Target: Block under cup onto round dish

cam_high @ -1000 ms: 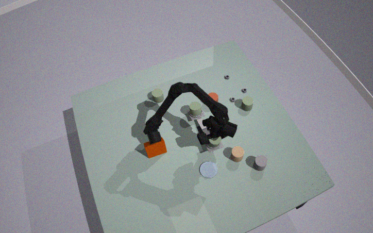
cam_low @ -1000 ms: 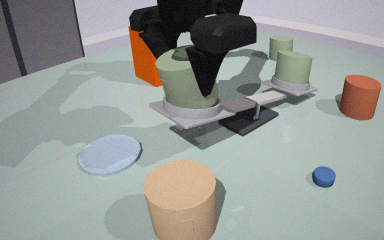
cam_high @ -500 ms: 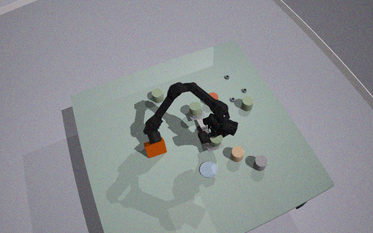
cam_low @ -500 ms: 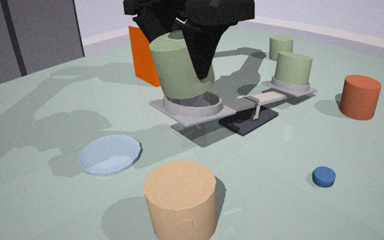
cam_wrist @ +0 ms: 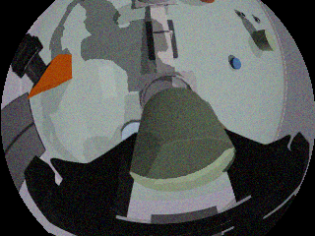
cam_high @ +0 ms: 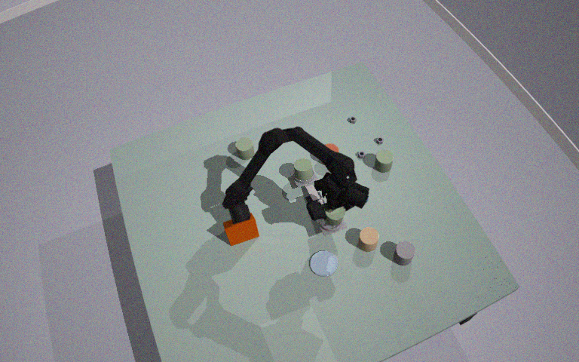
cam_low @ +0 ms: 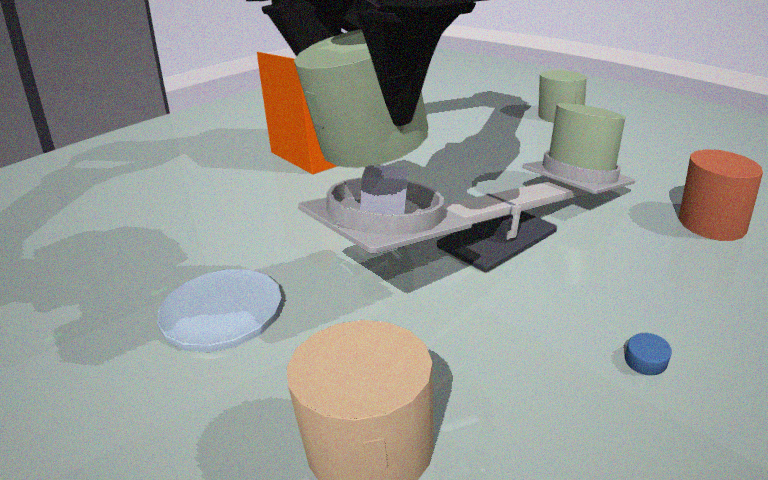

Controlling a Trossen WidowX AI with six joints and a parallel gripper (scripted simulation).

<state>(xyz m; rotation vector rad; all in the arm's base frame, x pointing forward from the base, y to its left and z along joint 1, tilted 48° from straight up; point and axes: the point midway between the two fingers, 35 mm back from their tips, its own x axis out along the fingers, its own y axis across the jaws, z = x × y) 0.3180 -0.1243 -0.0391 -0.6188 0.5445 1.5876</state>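
My gripper tip is now 6 cm above the grey block and 1 cm to the right of it. From my gripper tip the other things lie so: round dish (15 cm below, 11 cm to the right, 7 cm behind); then tan cylinder (13 cm ahead, 11 cm below, 9 cm to the right); then blue disc (17 cm ahead, 14 cm below, 10 cm to the left).
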